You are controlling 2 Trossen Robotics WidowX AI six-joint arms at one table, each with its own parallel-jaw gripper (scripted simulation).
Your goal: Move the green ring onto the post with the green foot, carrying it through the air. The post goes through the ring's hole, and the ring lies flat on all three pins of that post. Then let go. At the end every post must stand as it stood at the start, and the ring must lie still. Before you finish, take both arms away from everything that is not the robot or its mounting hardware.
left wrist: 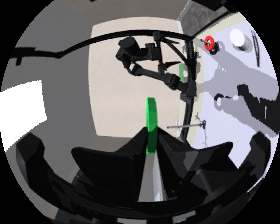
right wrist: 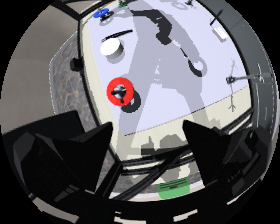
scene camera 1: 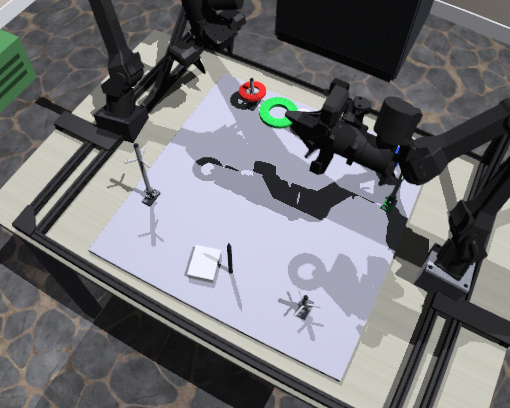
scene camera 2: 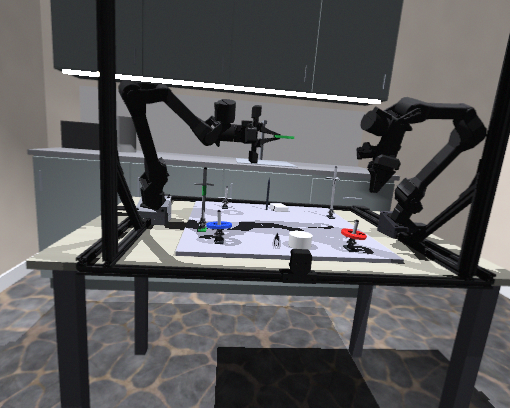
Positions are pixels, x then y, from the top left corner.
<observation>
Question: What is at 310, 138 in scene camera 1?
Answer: My left gripper.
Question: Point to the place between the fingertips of my right gripper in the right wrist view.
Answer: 148, 125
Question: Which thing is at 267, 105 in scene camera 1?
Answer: A green ring.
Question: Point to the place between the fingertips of my left gripper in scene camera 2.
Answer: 280, 136
</observation>
